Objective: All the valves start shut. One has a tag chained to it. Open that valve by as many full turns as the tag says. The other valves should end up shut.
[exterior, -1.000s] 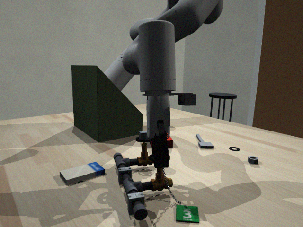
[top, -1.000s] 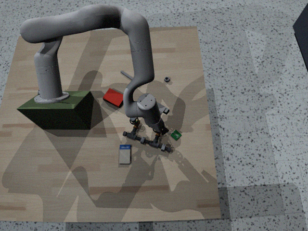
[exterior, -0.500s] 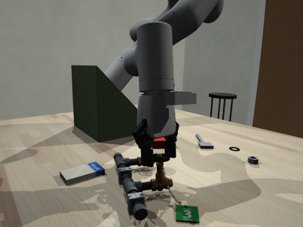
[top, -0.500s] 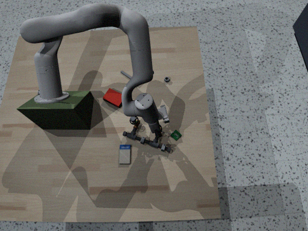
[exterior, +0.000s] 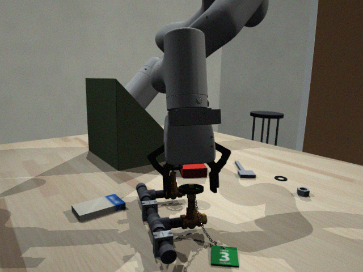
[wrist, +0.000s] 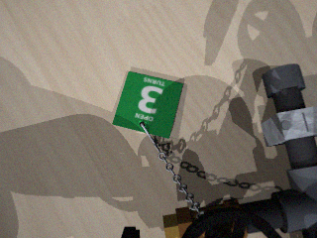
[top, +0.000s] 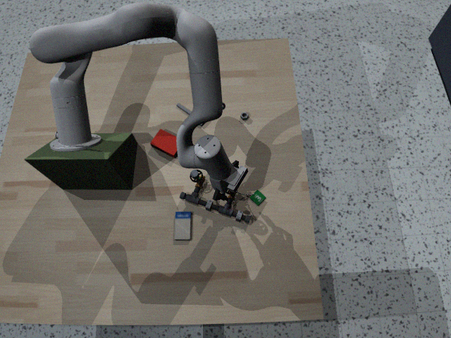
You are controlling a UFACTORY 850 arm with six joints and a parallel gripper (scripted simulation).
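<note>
Now: the green tag 100 mm ahead of my hand and 90 mm below it. From my hand the other things lie so: red block: 280 mm behind, 220 mm to the left, 80 mm below; then grey-and-blue block: 180 mm behind, 130 mm to the right, 80 mm below; then grey bar tool: 370 mm to the left, 180 mm behind, 80 mm below.
</note>
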